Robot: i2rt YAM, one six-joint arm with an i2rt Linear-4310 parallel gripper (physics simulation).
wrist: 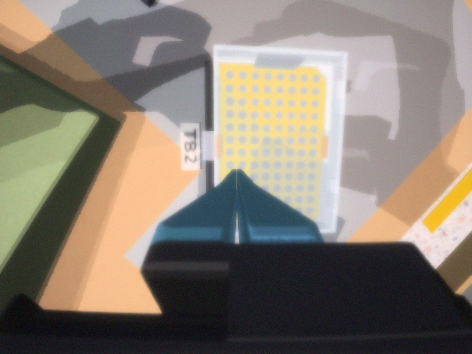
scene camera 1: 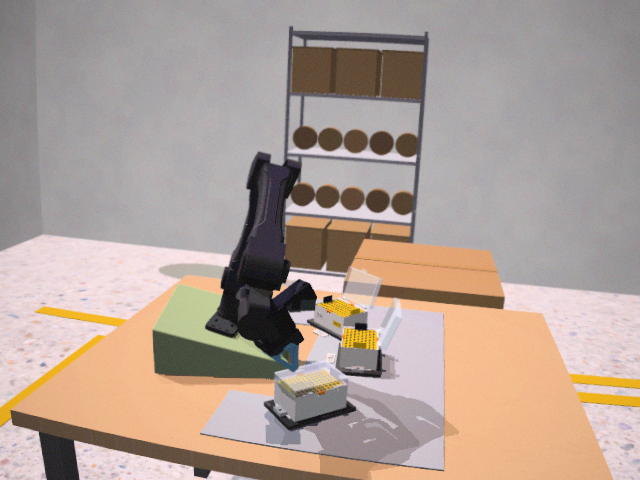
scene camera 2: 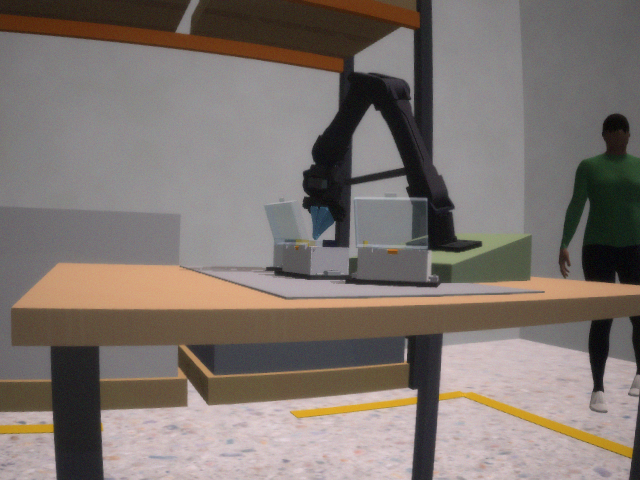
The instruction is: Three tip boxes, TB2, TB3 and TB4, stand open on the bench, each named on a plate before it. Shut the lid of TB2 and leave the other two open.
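Frame: origin at the arm's base, x back, y left, z down, level; centimetres.
Where they show: gripper, fingertip midpoint: [wrist: 236,177] [scene camera 1: 295,370] [scene camera 2: 314,238]; arm's base at its link origin: [scene camera 1: 229,318] [scene camera 2: 442,246].
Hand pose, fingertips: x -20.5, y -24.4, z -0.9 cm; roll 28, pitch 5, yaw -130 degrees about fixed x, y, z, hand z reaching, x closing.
Things, the pixels of their top centre, and the offset from my fingertips. "*": a spot on its surface instead. Level surfaces: height alone.
- TB2 at its top centre: [wrist: 262,146] [scene camera 1: 308,372] dx -2.6, dy +0.0, dz +0.1 cm
- TB2 plate at a spot on its surface: [wrist: 190,146] * dx +0.9, dy +4.3, dz +7.7 cm
- middle box at its top centre: [scene camera 2: 320,244] [scene camera 1: 355,335] dx -10.4, dy +23.0, dz +1.3 cm
- far box at its top centre: [scene camera 2: 397,246] [scene camera 1: 337,306] dx -4.3, dy +40.9, dz +1.3 cm
- grey mat at its surface level: dz +7.9 cm
- wooden bench at its surface level: dz +8.2 cm
TB2 [scene camera 1: 311,403] [wrist: 272,115] is the white box nearest scene camera 1, with yellow tips. Its clear lid [scene camera 1: 289,379] [wrist: 340,110] lies down over the tips; whether it is latched cannot be told. The TB2 plate [wrist: 190,146] is readable in the wrist view. My gripper [scene camera 1: 295,368] [scene camera 2: 316,238] [wrist: 236,177] is shut and empty, its tips over TB2's arm-side end; contact with the lid cannot be told. The middle box [scene camera 1: 358,359] [scene camera 2: 315,260] and far box [scene camera 1: 340,316] [scene camera 2: 392,266] have raised clear lids. Their plates are unreadable.
A green wedge block [scene camera 1: 206,356] [scene camera 2: 488,260] [wrist: 45,150] carries the arm base. The boxes stand on a grey mat [scene camera 1: 413,361] [scene camera 2: 289,291] on the wooden bench [scene camera 1: 496,387] [scene camera 2: 129,294]. A shelf rack [scene camera 1: 356,97] stands behind. A person in green [scene camera 2: 610,191] stands beyond the bench.
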